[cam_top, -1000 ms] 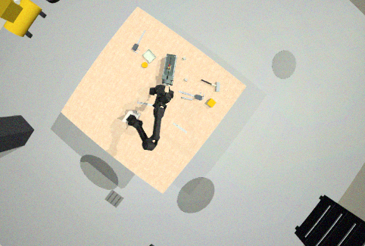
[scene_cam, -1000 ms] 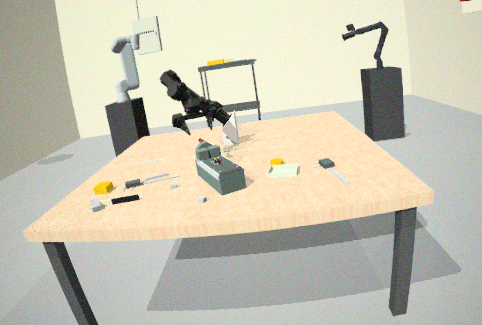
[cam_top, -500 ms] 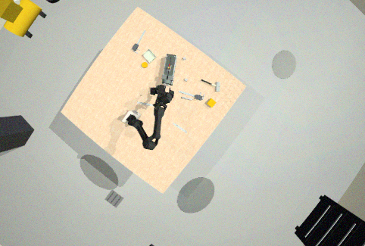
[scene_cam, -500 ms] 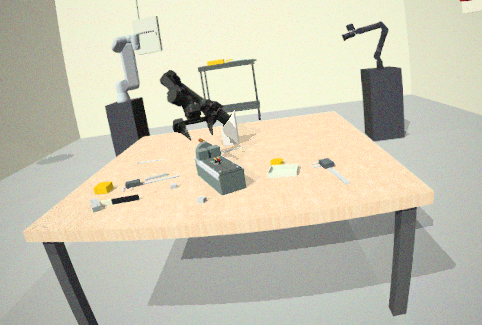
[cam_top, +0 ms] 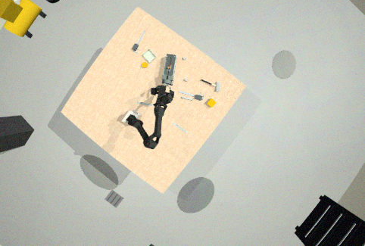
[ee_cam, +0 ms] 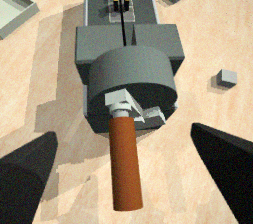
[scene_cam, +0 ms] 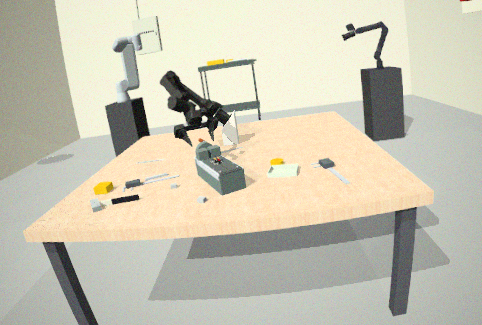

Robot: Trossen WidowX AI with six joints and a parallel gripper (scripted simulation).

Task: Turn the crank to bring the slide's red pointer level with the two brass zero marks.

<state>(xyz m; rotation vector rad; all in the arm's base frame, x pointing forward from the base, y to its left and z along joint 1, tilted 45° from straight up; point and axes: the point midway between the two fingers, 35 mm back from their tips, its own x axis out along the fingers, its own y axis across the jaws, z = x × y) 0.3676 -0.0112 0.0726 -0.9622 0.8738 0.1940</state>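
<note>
My gripper tip is now right at the crank. Round my gripper tip: red pointer: 17 cm ahead, 9 cm to the left, 3 cm below; brown crank handle: 2 cm behind, 1 cm to the right, 1 cm above; yellow disc: 3 cm ahead, 28 cm to the left, 10 cm below.
</note>
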